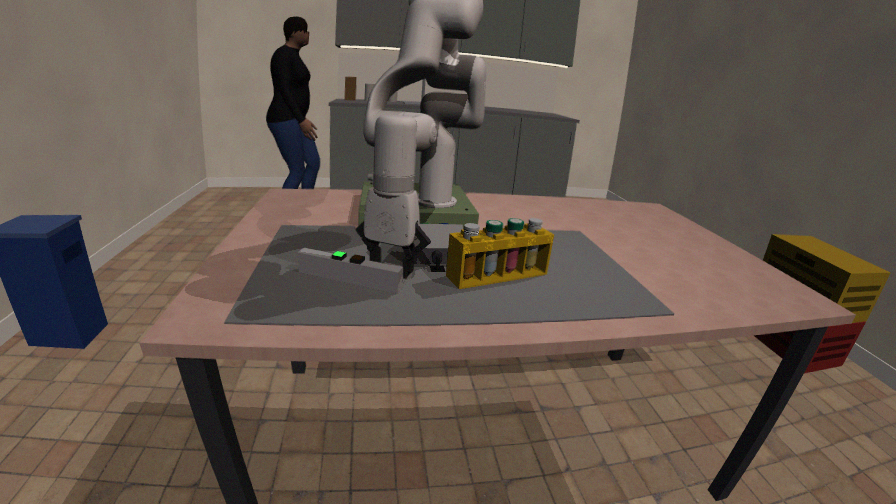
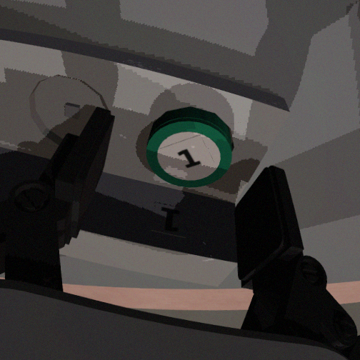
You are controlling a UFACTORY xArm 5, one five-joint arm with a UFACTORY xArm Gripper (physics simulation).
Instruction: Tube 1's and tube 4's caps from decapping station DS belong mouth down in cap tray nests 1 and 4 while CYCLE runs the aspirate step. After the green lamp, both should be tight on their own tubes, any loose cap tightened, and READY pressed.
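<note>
A green cap with a white top marked 1 (image 2: 189,152) sits number side up on the grey cap tray (image 1: 350,273) (image 2: 30,56), above its label 1 (image 2: 170,219). My gripper (image 1: 391,267) (image 2: 182,163) is open and empty, pointing down at the tray's right end, with its fingers apart on either side of the cap. An empty round nest (image 2: 70,107) shows to its left. The green lamp (image 1: 338,255) is lit; the lamp beside it (image 1: 357,258) is dark. In the yellow rack (image 1: 454,263), the two middle tubes have green caps; the outer tubes (image 1: 469,265) (image 1: 531,257) show grey tops. Cap 4 and READY cannot be made out.
The yellow rack stands close to the right of my gripper on the grey mat (image 1: 563,300). A small black object (image 1: 437,261) stands between them. The green robot base (image 1: 463,210) is behind. A person (image 1: 291,94) stands beyond the pink table (image 1: 720,300).
</note>
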